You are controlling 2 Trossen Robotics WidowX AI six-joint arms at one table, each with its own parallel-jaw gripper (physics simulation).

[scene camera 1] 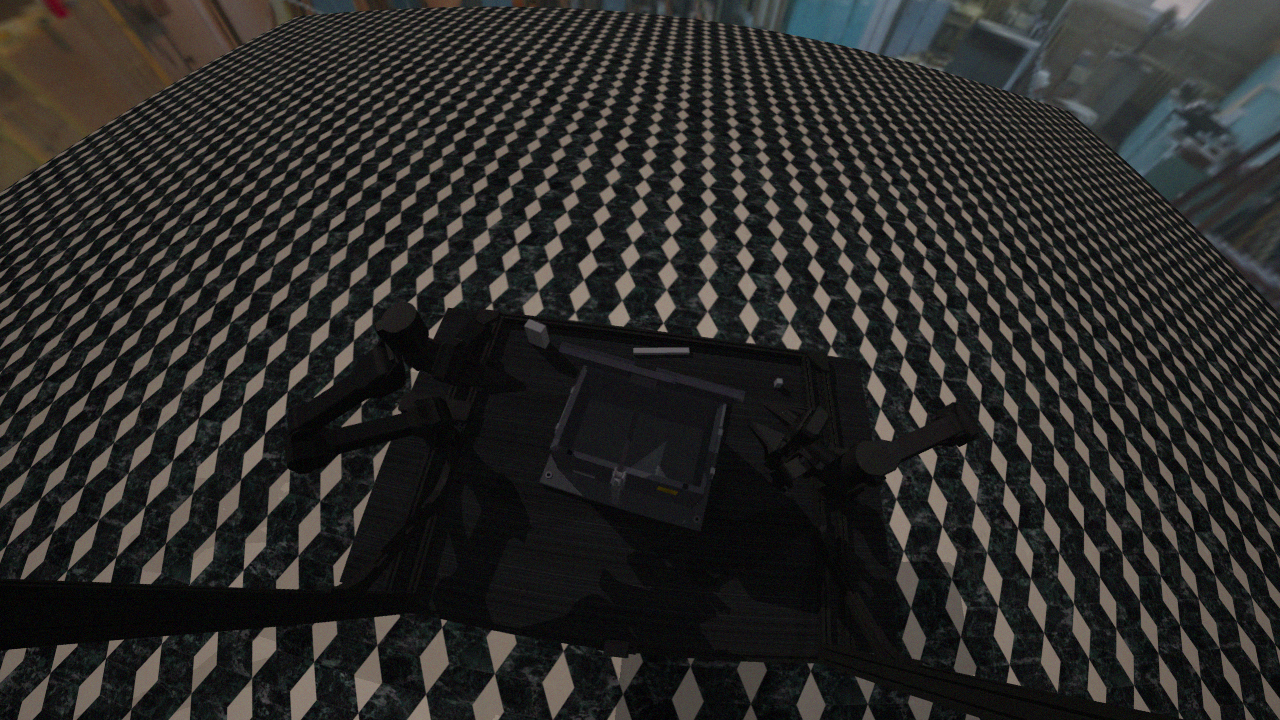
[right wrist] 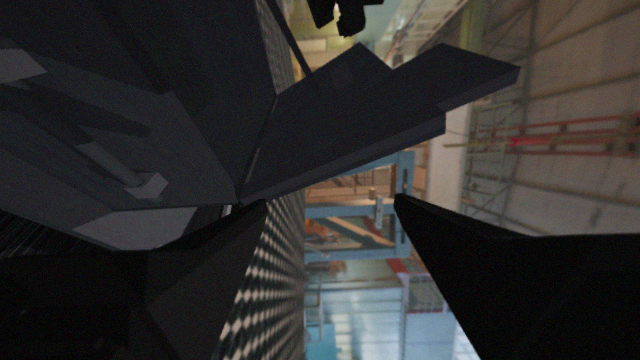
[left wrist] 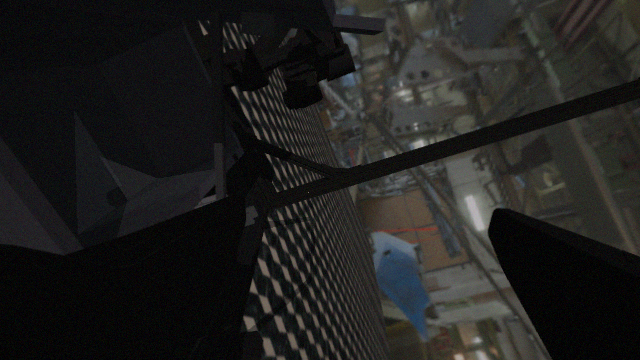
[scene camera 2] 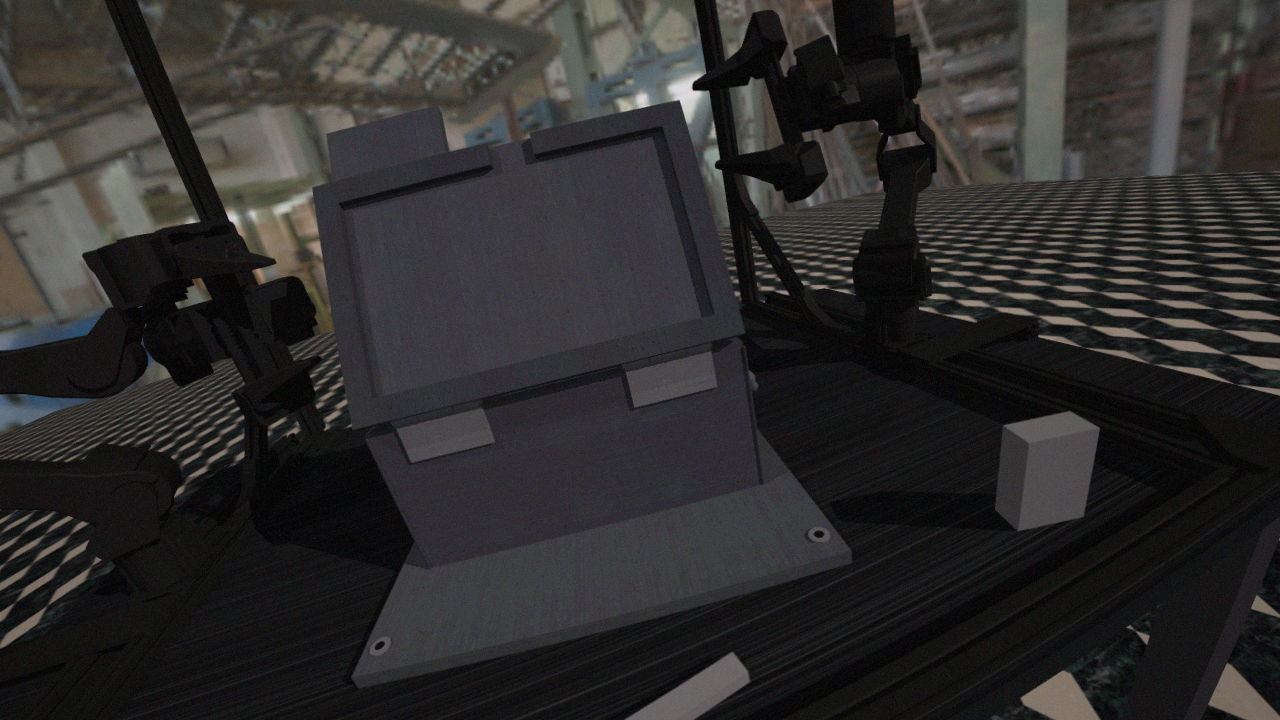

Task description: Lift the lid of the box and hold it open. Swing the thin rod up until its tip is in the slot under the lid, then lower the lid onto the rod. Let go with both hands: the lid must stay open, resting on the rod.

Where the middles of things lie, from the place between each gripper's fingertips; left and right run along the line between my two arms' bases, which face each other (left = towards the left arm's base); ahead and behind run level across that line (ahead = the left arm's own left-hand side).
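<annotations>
The grey box (scene camera 2: 556, 512) is 21 cm to the right of my left hand, 14 cm below it and 6 cm ahead of it. I see the lid (scene camera 2: 452, 277) too, and it is 22 cm to the right of my left hand, 8 cm ahead of it and 6 cm below it.
Counted from my right hand, the grey box is 20 mm ahead, 200 mm to the left and 60 mm below. That right hand of mine is 40 mm short of the lid, 20 mm below it and 200 mm to the right of it.
</annotations>
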